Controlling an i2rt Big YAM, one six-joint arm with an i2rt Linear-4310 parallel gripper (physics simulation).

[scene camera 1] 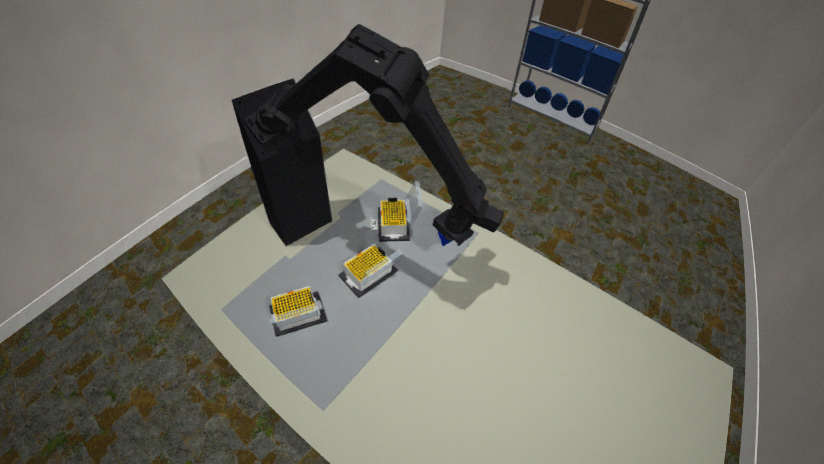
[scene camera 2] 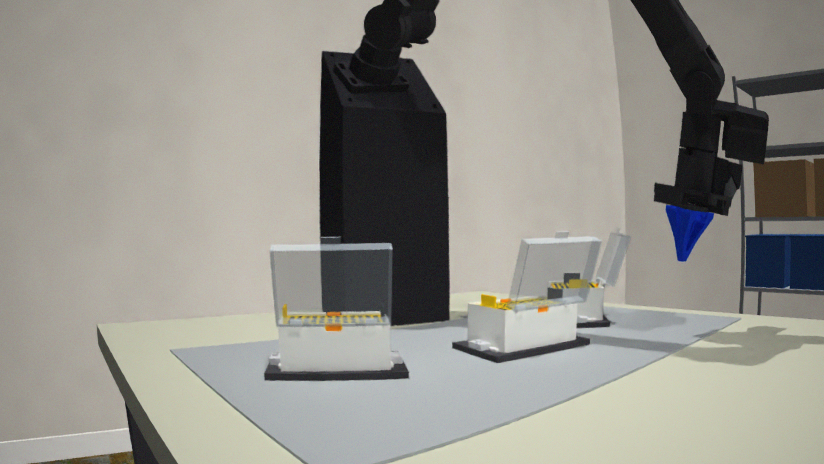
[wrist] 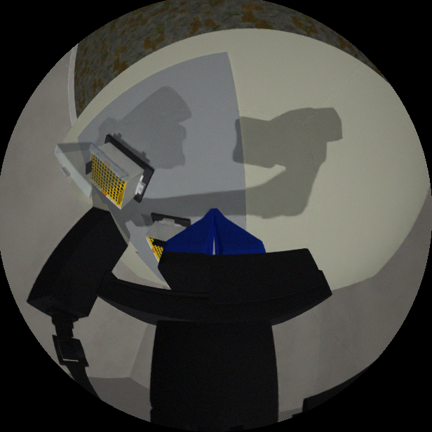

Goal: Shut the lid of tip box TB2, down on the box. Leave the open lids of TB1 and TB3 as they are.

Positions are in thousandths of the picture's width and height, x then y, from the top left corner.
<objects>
my gripper: scene camera 1 538, 527; scene camera 2 827, 564; wrist 494, 494
</objects>
